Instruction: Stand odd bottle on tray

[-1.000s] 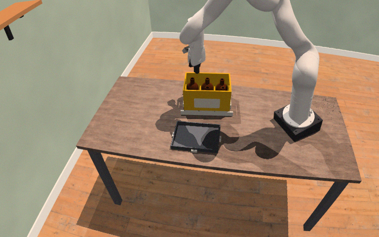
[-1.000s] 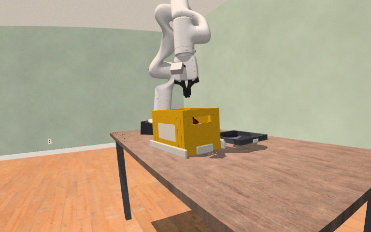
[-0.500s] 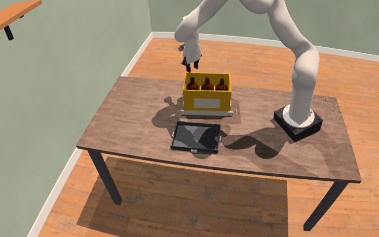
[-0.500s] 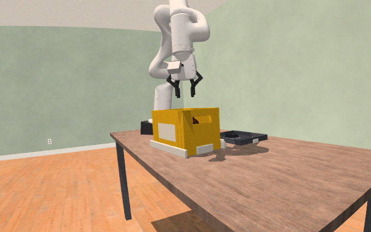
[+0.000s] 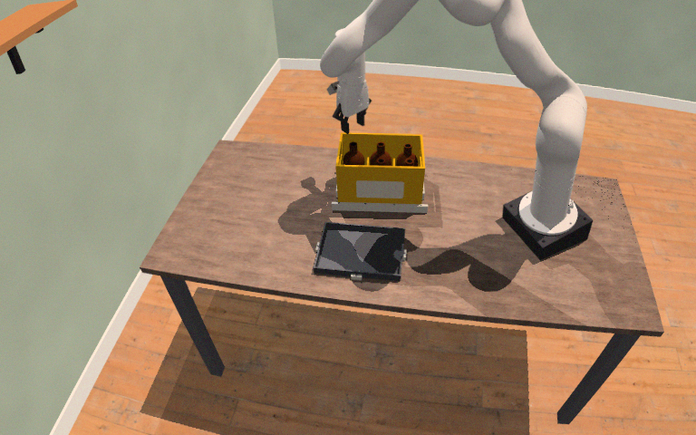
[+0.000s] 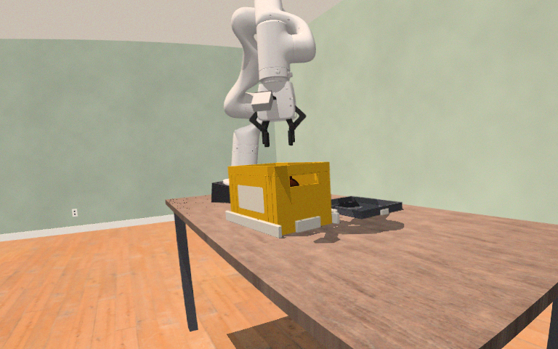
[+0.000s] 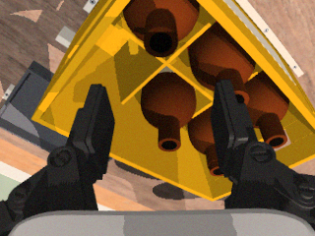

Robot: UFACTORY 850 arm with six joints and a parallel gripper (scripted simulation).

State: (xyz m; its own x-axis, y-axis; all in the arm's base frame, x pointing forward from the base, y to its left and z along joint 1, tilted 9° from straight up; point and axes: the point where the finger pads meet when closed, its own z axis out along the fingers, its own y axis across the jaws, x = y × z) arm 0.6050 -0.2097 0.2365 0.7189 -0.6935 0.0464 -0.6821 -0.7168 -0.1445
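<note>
My gripper is now 16 cm above the yellow crate, 9 cm past it and 4 cm to the right of it. From my hand the other things lie so: dark tray: 33 cm to the left, 23 cm below, 5 cm behind.
</note>
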